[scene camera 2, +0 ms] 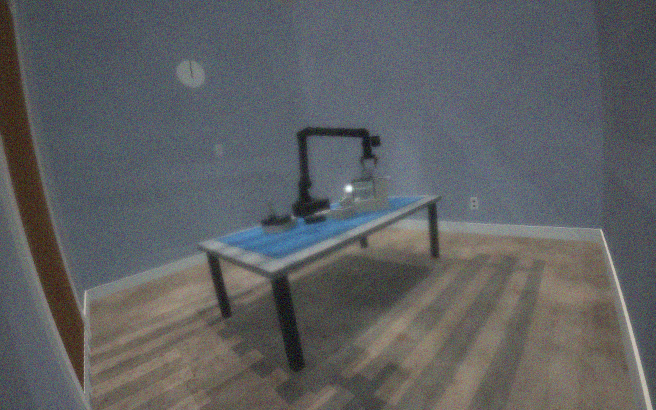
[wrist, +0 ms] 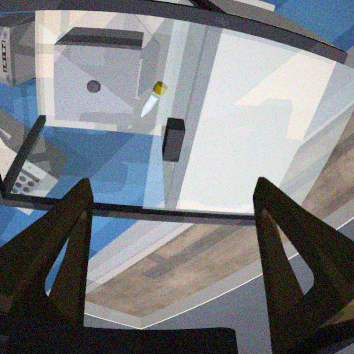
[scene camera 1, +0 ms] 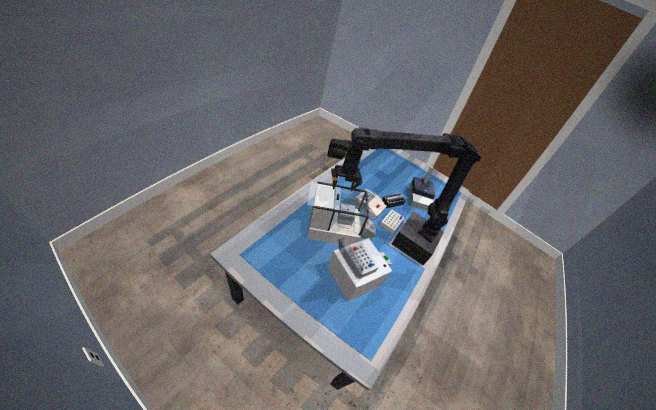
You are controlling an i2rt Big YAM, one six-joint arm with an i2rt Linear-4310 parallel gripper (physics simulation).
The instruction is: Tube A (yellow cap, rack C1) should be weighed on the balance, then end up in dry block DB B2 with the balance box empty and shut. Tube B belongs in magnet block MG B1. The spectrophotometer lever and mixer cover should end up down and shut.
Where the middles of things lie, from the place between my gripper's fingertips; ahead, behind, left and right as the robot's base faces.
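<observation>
The balance with glass box (scene camera 1: 326, 224) is 16 cm below my hand, and I find it 2 cm to the right of my hand as well.
</observation>
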